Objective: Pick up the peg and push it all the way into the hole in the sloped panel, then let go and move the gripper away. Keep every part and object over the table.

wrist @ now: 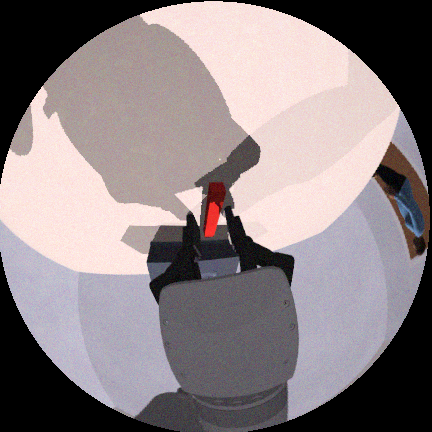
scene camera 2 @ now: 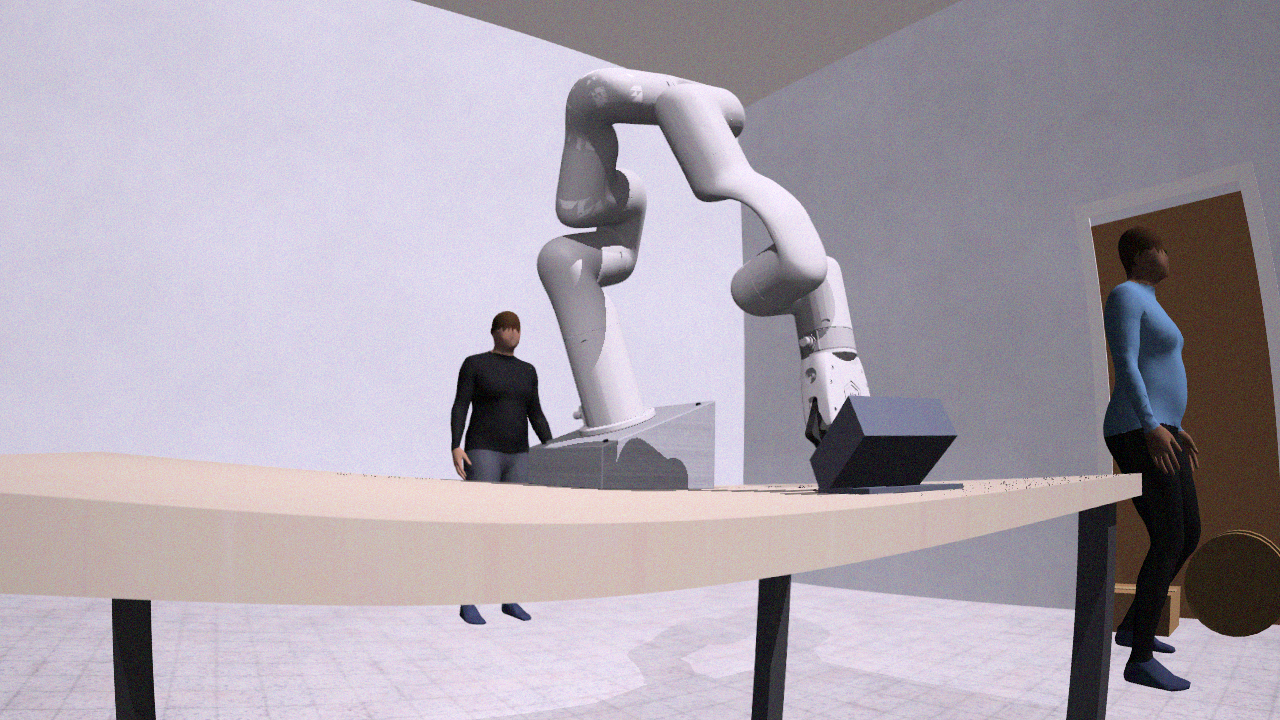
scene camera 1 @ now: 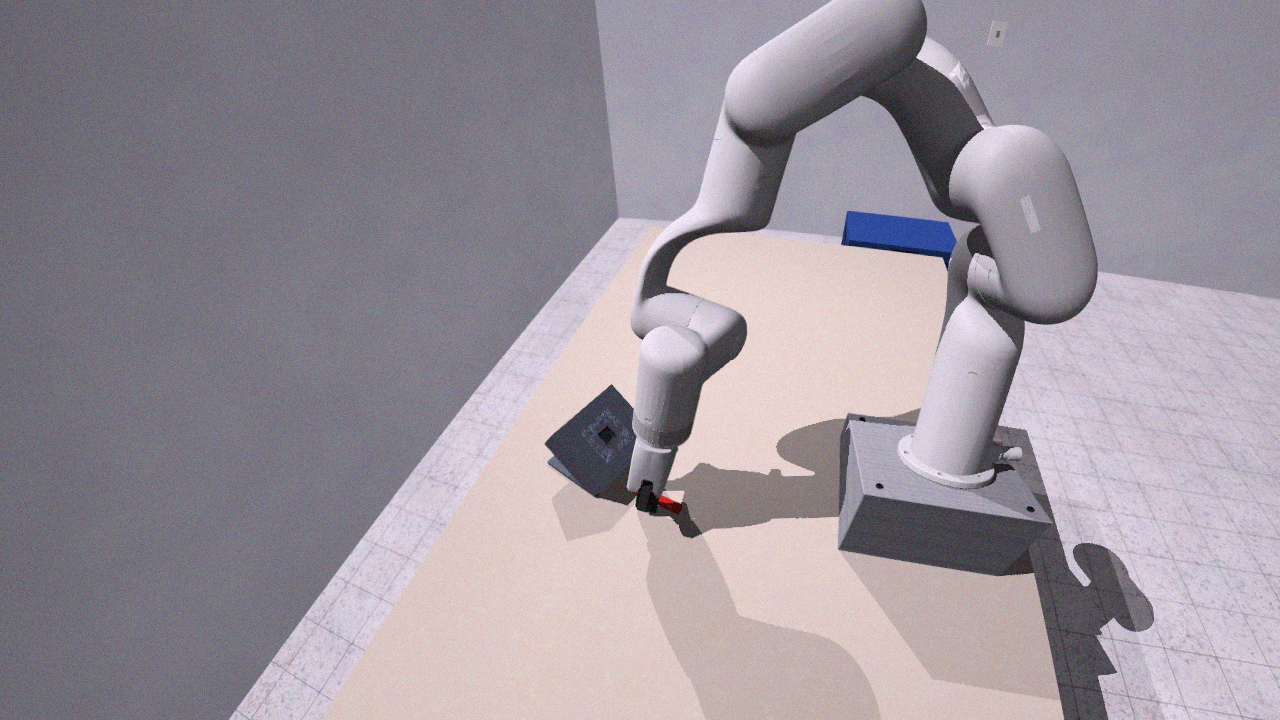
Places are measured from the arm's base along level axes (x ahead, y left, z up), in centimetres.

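Pixels of known places: gripper, between the fingertips: [wrist: 210,217] [scene camera 1: 649,497]; arm's base, origin of its link: [scene camera 2: 618,424] [scene camera 1: 943,462].
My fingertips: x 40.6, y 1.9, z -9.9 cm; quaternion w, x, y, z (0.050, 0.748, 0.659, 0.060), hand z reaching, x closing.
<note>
For each thing: its middle in the pictures, then the offset to it from my fingertips.
- red peg, middle of its body: [wrist: 211,214] [scene camera 1: 656,498] dx -1.1, dy +0.4, dz +0.4 cm
- dark sloped panel, middle of its body: [scene camera 2: 885,447] [scene camera 1: 599,438] [wrist: 191,275] dx +8.7, dy -6.9, dz +4.7 cm
The red peg [scene camera 1: 669,505] [wrist: 214,210] is low over or on the table, its length passing between the fingers; whether it lies flat I cannot tell. My gripper [scene camera 1: 646,504] [wrist: 210,217] is partly closed around it, a finger on each side. In the wrist view a gap shows between the peg and each finger. In scene camera 2 the gripper [scene camera 2: 812,435] is partly hidden and the peg does not show. The dark sloped panel [scene camera 1: 577,443] [scene camera 2: 881,458] [wrist: 162,252] stands close beside the gripper. Its square hole [scene camera 1: 605,434] is empty in scene camera 1.
The robot's grey base block [scene camera 1: 939,521] [scene camera 2: 572,465] stands on the pale table [scene camera 1: 778,313] [scene camera 2: 358,550]. A blue box [scene camera 1: 895,231] is at the far end. A person in black [scene camera 2: 501,394] and a person in blue [scene camera 2: 1145,358] [wrist: 411,207] stand beyond the table.
</note>
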